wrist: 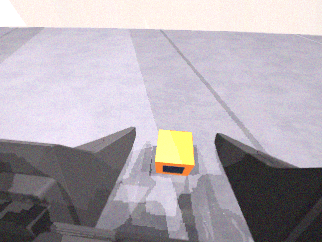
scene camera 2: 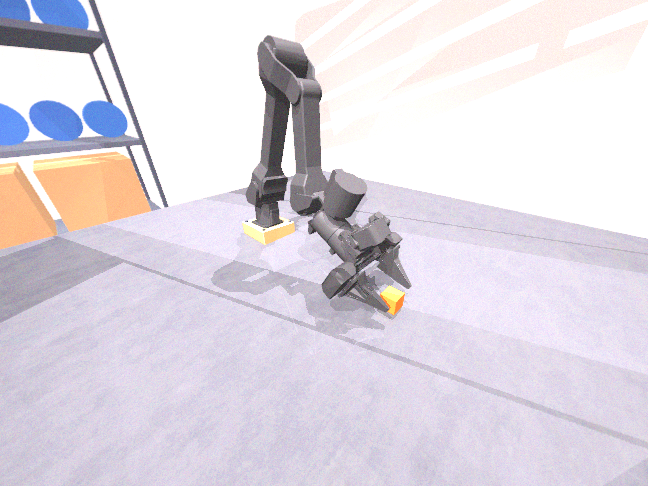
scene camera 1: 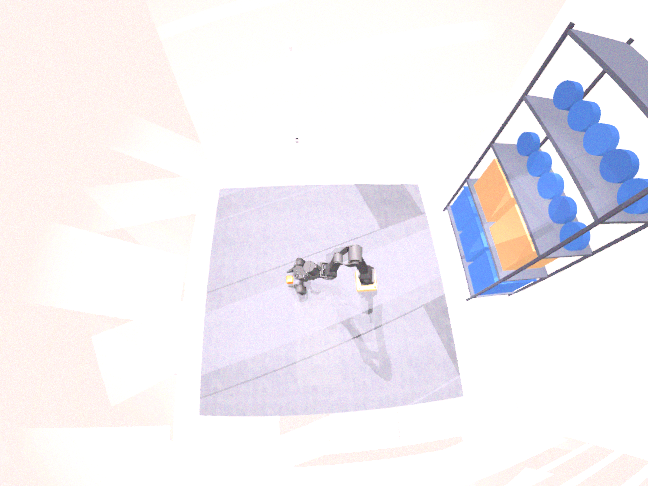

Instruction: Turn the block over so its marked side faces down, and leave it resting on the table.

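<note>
Scene camera 2 shows the gripper (scene camera 2: 399,298), which is open and holds nothing. In the wrist view there's an orange block (wrist: 174,155), and that view shows the gripper (wrist: 174,134) too.
</note>
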